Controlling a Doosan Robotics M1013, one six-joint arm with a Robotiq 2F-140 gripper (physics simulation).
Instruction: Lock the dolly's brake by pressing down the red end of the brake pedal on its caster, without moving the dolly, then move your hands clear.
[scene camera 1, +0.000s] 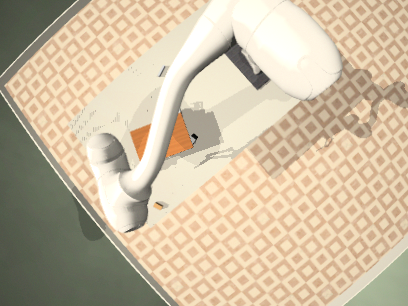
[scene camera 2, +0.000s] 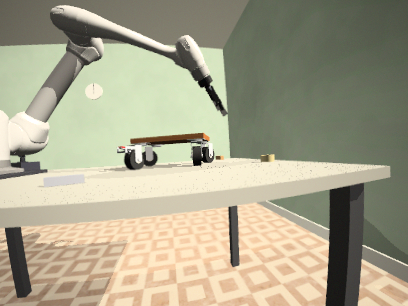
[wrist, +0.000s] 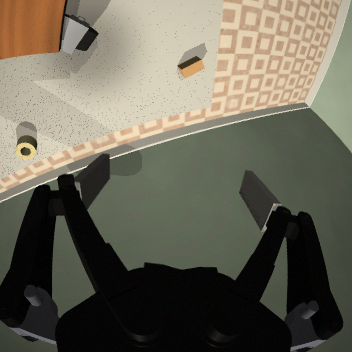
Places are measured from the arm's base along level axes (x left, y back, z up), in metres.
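Where they show: gripper, fingertip midpoint: (scene camera 2: 222, 112) (wrist: 176, 173).
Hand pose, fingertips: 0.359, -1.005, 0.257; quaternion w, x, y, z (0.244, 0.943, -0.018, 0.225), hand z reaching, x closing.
Note:
Things, the pixels of their top centre, and the offset from my fingertips, as dx, dy, dz. "*": a spot on its surface instead. Level surfaces: height alone.
- small red pedal end, surface spot: (scene camera 2: 121, 148) * -0.339, +0.414, -0.187
- caster wheel, middle of its top: (scene camera 2: 134, 149) -0.276, +0.393, -0.191
- far-end caster, surface spot: (wrist: 76, 36) * -0.089, +0.098, -0.175
- speckled table, its level: dz -0.271
- orange block, middle of its top: (wrist: 193, 68) (scene camera 1: 157, 206) (scene camera 2: 219, 155) +0.139, +0.016, -0.246
- yellow ring-shaped piece, middle of its top: (wrist: 25, 151) (scene camera 2: 267, 155) -0.255, -0.138, -0.244
- grey bar, middle of its top: (scene camera 2: 64, 175) (scene camera 1: 161, 70) -0.577, +0.431, -0.252
The dolly has an orange wooden deck (scene camera 1: 177, 134) (scene camera 2: 170, 139) (wrist: 30, 27) and stands on black-wheeled casters on the table. In scene camera 2, a small red pedal end (scene camera 2: 121, 148) sticks out at the dolly's left end, beside a caster wheel (scene camera 2: 134, 159). Its exact tilt is too small to tell, and it does not show in the wrist view. A far-end caster (wrist: 76, 36) shows under the deck's corner in the wrist view. My gripper (scene camera 2: 224, 112) (wrist: 176, 173) is open and empty, high above and beyond the dolly's right end, apart from it. In scene camera 1 the arm hides it.
The speckled table (scene camera 2: 300, 175) (wrist: 140, 75) also bears an orange block (scene camera 1: 158, 205) (scene camera 2: 220, 157) (wrist: 193, 68), a yellow ring-shaped piece (scene camera 2: 264, 158) (wrist: 19, 151) and a grey bar (scene camera 1: 162, 71) (scene camera 2: 64, 180). A green wall (scene camera 2: 310, 100) stands beyond the table's right end.

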